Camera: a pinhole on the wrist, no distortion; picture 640 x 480 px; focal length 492.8 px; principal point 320.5 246.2 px. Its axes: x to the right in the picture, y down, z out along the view. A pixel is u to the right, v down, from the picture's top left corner.
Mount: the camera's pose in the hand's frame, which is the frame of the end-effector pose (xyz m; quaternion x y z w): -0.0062 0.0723 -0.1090 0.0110 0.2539 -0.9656 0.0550
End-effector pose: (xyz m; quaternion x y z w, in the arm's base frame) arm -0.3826 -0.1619 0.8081 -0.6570 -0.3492 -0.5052 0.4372
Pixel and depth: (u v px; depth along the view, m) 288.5 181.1 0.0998
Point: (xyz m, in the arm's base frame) -0.3564 -0.1893 0.8014
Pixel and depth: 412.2 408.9 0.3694
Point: -0.5430 0.0587 0.7846
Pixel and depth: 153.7 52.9 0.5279
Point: -0.1712 0.2643 0.9036
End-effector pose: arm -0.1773 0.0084 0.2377 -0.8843 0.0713 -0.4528 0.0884
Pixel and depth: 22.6 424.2 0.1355
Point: -0.1376 0.0182 0.3145
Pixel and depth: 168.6 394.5 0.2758
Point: -0.0426 0.1219 0.2817
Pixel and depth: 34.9 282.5 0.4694
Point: 0.2283 0.1365 0.3169
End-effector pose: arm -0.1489 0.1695 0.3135 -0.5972 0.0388 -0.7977 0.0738
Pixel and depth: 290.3 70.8 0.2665
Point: 0.0158 0.1491 0.3592
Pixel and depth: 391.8 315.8 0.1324
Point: -0.1472 0.1838 0.2930
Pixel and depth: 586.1 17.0 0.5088
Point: 0.3525 0.2312 0.1516
